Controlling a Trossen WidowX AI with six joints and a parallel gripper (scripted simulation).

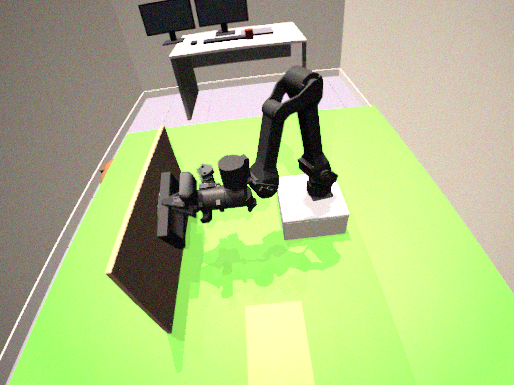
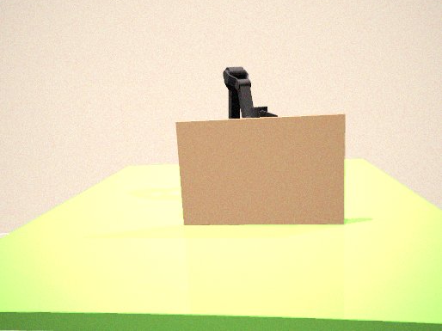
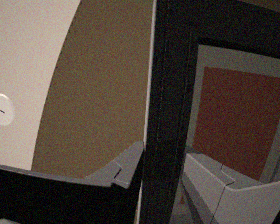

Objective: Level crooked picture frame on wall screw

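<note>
Right now my gripper tip is 20 mm to the left of the picture frame and 50 mm above it. Also, from my gripper tip: tan wall board: 20 mm ahead, 10 mm to the right, 70 mm below.
</note>
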